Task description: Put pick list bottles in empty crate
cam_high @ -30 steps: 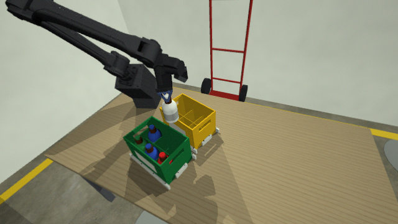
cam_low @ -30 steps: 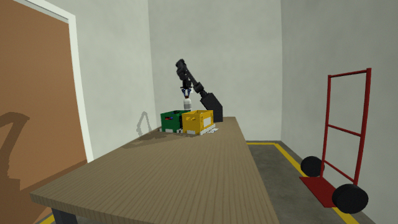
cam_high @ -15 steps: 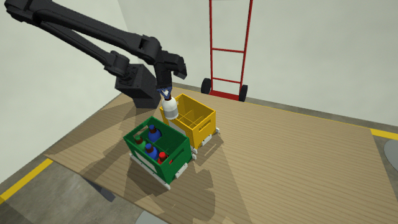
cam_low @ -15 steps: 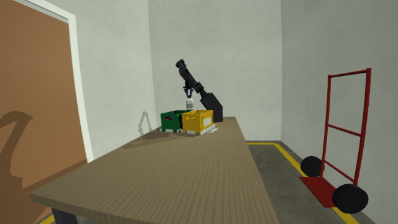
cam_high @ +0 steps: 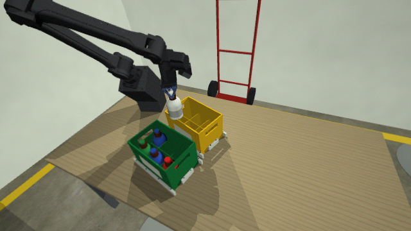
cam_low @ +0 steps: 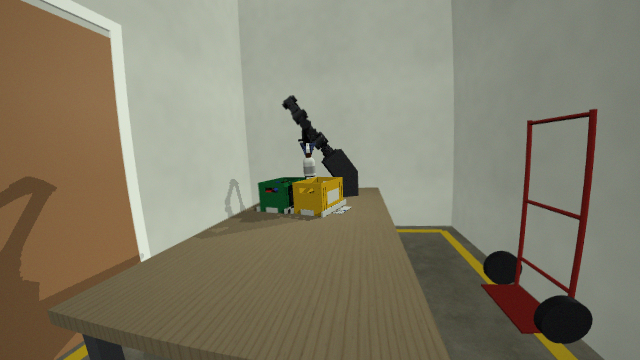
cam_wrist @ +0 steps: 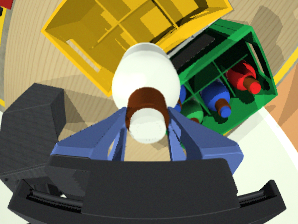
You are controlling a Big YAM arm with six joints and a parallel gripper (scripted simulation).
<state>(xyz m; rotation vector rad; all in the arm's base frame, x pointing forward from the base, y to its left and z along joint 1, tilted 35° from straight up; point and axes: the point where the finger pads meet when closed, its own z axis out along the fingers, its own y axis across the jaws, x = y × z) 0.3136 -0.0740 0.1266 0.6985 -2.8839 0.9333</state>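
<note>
Right now my hand is 6 cm above the white-labelled bottle. Also, from my hand: green crate 1 cm behind, 17 cm to the right, 25 cm below; then green-label bottle 11 cm behind, 18 cm to the right, 24 cm below; then yellow crate 6 cm ahead, 6 cm to the left, 25 cm below.
</note>
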